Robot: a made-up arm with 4 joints. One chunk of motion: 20 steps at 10 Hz.
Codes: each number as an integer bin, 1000 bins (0 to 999) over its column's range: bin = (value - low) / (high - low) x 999, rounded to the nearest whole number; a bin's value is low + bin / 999 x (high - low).
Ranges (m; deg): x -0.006..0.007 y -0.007..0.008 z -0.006..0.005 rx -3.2..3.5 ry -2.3..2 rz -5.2..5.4
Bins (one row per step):
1: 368 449 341 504 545 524
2: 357 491 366 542 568 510
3: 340 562 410 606 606 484
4: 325 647 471 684 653 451
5: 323 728 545 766 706 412
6: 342 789 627 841 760 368
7: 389 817 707 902 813 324
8: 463 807 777 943 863 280
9: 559 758 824 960 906 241
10: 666 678 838 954 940 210
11: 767 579 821 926 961 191
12: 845 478 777 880 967 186
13: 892 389 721 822 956 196
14: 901 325 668 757 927 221
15: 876 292 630 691 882 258
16: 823 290 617 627 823 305
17: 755 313 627 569 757 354
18: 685 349 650 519 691 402
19: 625 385 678 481 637 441
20: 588 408 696 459 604 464
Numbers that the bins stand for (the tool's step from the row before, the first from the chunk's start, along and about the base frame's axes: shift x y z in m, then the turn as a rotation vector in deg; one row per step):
1: -0.00121 -0.00026 -0.00225 0.180 0.046 0.360
2: -0.00135 0.00037 -0.00197 0.435 0.145 0.211
3: -0.00158 0.00144 -0.00149 0.864 0.308 -0.064
4: -0.00177 0.00271 -0.00081 1.387 0.511 -0.415
5: -0.00180 0.00393 0.00000 1.937 0.739 -0.828
6: -0.00155 0.00485 0.00090 2.440 0.971 -1.295
7: -0.00094 0.00527 0.00178 2.849 1.199 -1.762
8: 0.00003 0.00512 0.00256 3.124 1.415 -2.229
9: 0.00127 0.00438 0.00307 3.238 1.600 -2.643
10: 0.00267 0.00318 0.00323 3.198 1.746 -2.972
11: 0.00398 0.00169 0.00304 3.010 1.836 -3.173
12: 0.00500 0.00018 0.00256 2.702 1.862 -3.226
13: 0.00561 -0.00116 0.00194 2.313 1.815 -3.120
14: 0.00572 -0.00212 0.00136 1.877 1.690 -2.855
15: 0.00540 -0.00262 0.00094 1.434 1.496 -2.462
16: 0.00471 -0.00265 0.00079 1.005 1.242 -1.964
17: 0.00382 -0.00230 0.00090 0.616 0.958 -1.444
18: 0.00291 -0.00176 0.00116 0.281 0.674 -0.935
19: 0.00213 -0.00122 0.00147 0.026 0.442 -0.521
20: 0.00165 -0.00087 0.00166 -0.122 0.300 -0.277

